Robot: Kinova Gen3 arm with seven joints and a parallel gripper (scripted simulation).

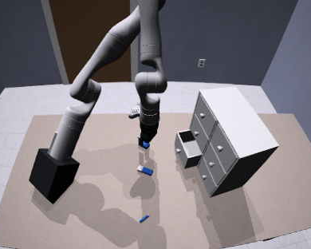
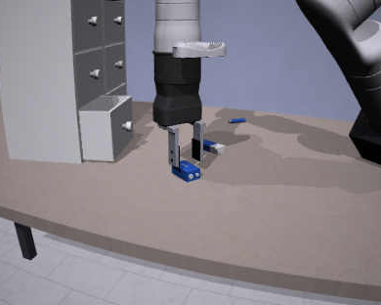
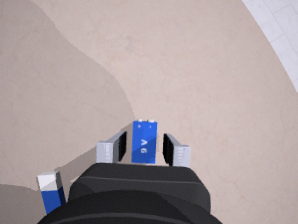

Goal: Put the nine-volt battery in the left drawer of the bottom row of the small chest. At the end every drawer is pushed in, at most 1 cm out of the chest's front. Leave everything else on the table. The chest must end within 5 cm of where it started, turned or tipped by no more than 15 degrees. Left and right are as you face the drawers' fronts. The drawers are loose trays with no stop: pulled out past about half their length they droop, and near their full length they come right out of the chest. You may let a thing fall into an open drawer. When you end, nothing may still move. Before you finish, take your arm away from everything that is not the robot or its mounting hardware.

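Now: the nine-volt battery 3 cm below my hand and 1 cm behind it. Also, from my hand: blue stick: 34 cm to the right, 9 cm ahead, 4 cm below; then blue-and-white block: 13 cm to the right, 4 cm below, 3 cm ahead.
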